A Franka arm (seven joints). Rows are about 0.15 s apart.
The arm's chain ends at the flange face. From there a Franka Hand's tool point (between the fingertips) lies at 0.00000 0.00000 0.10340 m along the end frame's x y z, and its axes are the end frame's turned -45 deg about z.
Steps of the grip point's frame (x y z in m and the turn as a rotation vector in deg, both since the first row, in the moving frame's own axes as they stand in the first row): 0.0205 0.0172 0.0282 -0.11 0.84 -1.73; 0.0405 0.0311 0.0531 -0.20 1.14 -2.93; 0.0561 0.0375 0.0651 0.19 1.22 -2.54; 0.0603 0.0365 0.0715 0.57 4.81 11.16; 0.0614 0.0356 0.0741 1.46 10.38 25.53; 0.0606 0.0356 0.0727 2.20 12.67 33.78; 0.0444 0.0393 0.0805 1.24 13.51 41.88; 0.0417 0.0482 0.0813 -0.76 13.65 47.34; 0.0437 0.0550 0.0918 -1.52 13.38 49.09; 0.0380 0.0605 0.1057 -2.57 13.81 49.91
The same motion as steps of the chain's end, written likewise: 0.0255 -0.0014 0.0282 0.52 0.67 -1.73; 0.0490 -0.0054 0.0531 0.66 0.95 -2.93; 0.0649 -0.0113 0.0651 1.00 0.73 -2.54; 0.0624 -0.0105 0.0719 3.80 3.00 11.16; 0.0543 -0.0062 0.0758 8.37 6.31 25.53; 0.0501 -0.0037 0.0752 10.51 7.40 33.78; 0.0385 0.0080 0.0833 10.43 8.68 41.88; 0.0410 0.0120 0.0841 9.11 10.19 47.34; 0.0471 0.0136 0.0945 8.39 10.54 49.09; 0.0457 0.0199 0.1086 7.95 11.58 49.91
